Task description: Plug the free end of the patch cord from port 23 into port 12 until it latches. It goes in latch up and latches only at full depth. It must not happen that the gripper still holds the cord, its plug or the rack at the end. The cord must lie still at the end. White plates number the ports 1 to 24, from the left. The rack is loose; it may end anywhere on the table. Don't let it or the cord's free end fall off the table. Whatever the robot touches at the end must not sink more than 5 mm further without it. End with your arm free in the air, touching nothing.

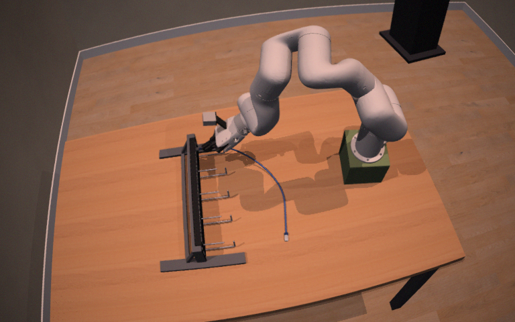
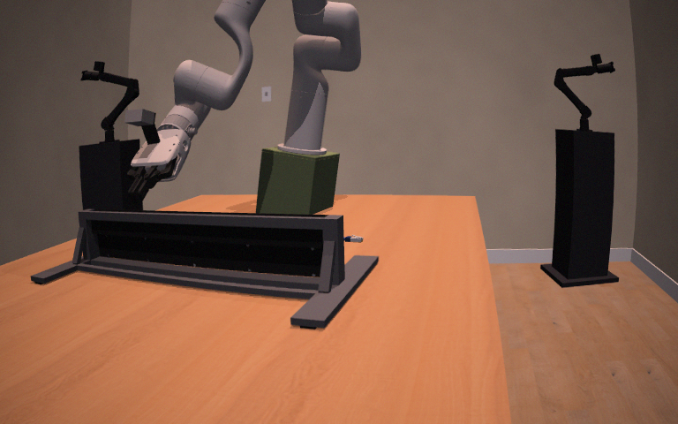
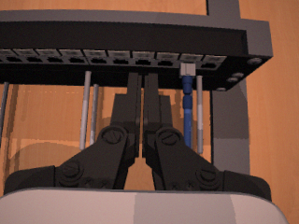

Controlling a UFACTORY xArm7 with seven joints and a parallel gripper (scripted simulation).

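Right now the cord plug is 140 mm behind my hand, 390 mm to the left of it and 120 mm below it.
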